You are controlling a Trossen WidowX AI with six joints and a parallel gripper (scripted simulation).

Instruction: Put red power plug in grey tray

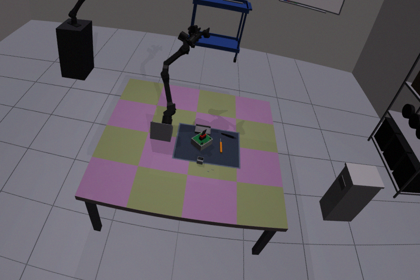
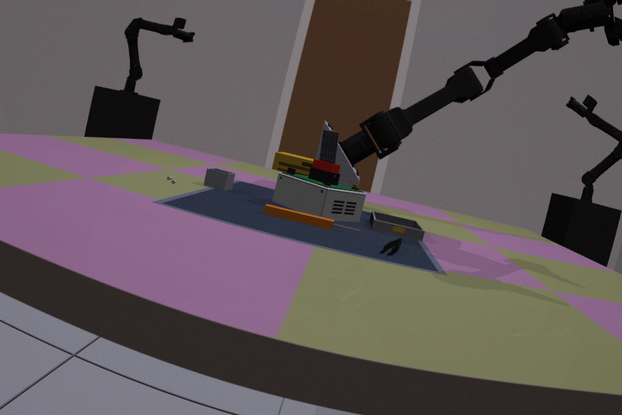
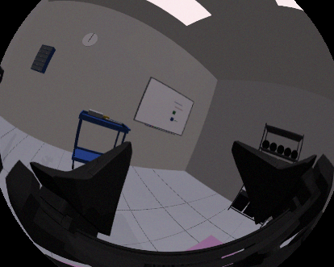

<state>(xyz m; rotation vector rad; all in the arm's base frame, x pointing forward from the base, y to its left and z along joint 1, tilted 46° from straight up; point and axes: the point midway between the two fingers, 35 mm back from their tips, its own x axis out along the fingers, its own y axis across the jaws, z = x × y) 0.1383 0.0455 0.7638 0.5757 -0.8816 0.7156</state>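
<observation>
Right now the red power plug is 11 cm ahead of my gripper tip, 64 cm to the right of it and 53 cm below it. Also, from my gripper tip: dark mat (16 cm ahead, 64 cm to the right, 61 cm below).
</observation>
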